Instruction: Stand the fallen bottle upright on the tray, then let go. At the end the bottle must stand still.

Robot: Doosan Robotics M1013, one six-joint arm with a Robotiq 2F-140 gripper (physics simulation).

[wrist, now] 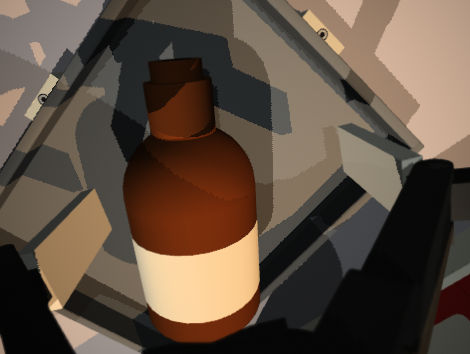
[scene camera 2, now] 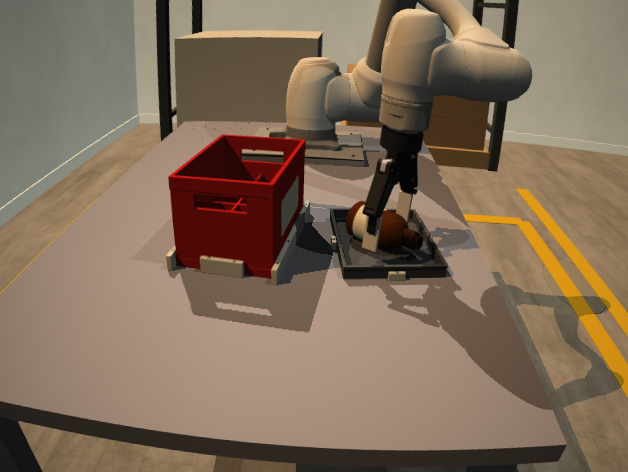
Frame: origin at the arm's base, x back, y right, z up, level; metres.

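Seen in the pictures: gripper, fingertip midpoint: (wrist: 220,179) (scene camera 2: 386,234); arm's base, origin of the base link: (scene camera 2: 310,142).
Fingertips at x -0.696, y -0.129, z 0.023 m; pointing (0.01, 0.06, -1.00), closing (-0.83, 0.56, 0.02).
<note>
Pixels of each thing's top centre, then the offset from my fingertips to it. Level surfaces: height alone.
- brown bottle, middle of its top: (wrist: 189,236) (scene camera 2: 388,212) dz +0.038, dx +0.020, dy -0.004 m
- dark tray, middle of its top: (wrist: 182,203) (scene camera 2: 384,234) dz -0.016, dx +0.032, dy -0.002 m
- red crate, middle of its top: (scene camera 2: 243,155) dz +0.134, dx +0.054, dy +0.274 m
- table, its level: dz -0.041 m
The brown bottle (scene camera 2: 394,232) (wrist: 190,210) with a cream label lies on its side in the dark tray (scene camera 2: 365,272) (wrist: 310,56). In scene camera 2 its neck points right and toward the front; in the wrist view the neck points up. My gripper (scene camera 2: 387,222) (wrist: 220,179) is wide open and low over the tray, with one finger pad on each side of the bottle. In the wrist view a gap shows between each pad and the bottle. The near finger hides part of the label in scene camera 2.
A red crate (scene camera 2: 223,230) (wrist: 456,299) stands left of the tray in scene camera 2, with pale locating blocks (scene camera 2: 221,266) at its foot. Small pale blocks (scene camera 2: 396,276) (wrist: 322,33) also sit against the tray's outside. The arm's base plate (scene camera 2: 350,155) is behind, on the table (scene camera 2: 253,380).
</note>
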